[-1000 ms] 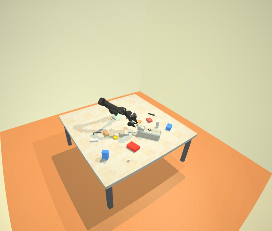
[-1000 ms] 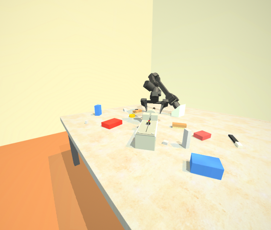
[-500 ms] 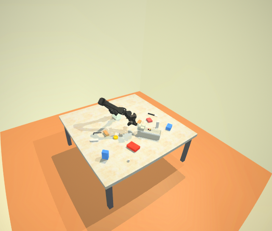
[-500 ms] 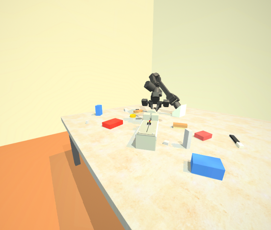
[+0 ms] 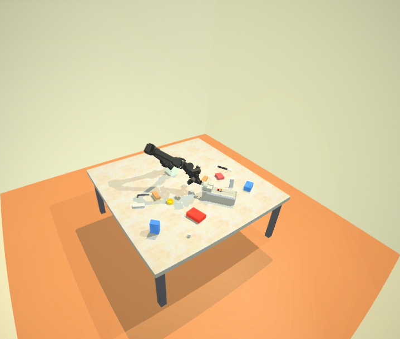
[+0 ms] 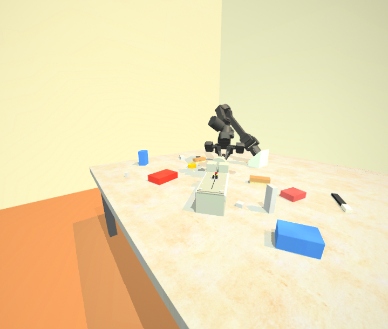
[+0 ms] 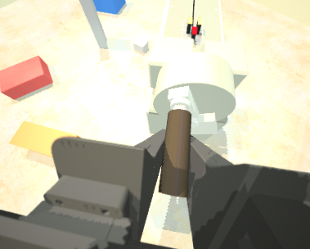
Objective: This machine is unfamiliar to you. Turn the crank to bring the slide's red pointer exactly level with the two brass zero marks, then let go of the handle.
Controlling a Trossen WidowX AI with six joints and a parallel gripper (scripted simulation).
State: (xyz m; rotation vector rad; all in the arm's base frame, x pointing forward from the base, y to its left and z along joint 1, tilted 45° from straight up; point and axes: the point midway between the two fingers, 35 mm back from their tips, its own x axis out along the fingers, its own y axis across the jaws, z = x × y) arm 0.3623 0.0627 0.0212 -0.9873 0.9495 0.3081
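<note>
Right now my gripper tip is 1 cm below the crank. The rest, counted from my gripper tip: brown crank handle: 2 cm above, 1 cm to the right, 1 cm behind; red pointer: 12 cm ahead, 8 cm to the left, 1 cm below; yellow disc: 27 cm to the right, 8 cm below, 2 cm behind.
</note>
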